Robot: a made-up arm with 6 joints.
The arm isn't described. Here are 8 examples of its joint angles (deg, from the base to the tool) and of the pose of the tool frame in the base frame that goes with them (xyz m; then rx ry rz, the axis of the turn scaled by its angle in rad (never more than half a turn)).
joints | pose
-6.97 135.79 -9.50 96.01 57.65 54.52 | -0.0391 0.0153 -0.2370 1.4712 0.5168 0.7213
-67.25 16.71 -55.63 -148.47 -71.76 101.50 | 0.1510 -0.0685 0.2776 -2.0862 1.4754 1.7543
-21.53 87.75 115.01 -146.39 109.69 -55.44 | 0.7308 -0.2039 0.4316 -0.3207 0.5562 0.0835
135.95 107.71 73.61 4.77 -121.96 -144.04 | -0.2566 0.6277 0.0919 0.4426 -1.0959 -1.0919
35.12 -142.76 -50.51 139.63 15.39 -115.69 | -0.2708 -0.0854 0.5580 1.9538 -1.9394 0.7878
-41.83 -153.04 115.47 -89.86 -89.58 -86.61 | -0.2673 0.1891 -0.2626 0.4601 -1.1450 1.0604
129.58 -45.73 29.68 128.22 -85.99 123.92 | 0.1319 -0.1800 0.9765 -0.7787 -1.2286 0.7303
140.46 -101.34 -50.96 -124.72 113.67 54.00 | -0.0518 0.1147 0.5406 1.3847 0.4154 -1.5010
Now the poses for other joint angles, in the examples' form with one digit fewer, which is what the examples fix.
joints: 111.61 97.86 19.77 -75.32 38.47 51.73
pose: 0.043 0.298 -0.144 0.726 -0.163 0.258
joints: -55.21 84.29 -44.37 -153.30 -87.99 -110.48
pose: 0.100 0.069 0.147 0.383 -0.726 -0.650
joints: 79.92 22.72 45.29 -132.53 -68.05 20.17
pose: 0.068 0.563 0.677 1.406 2.429 0.195
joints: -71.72 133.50 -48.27 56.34 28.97 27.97
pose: -0.184 0.187 0.025 1.590 0.999 -1.207
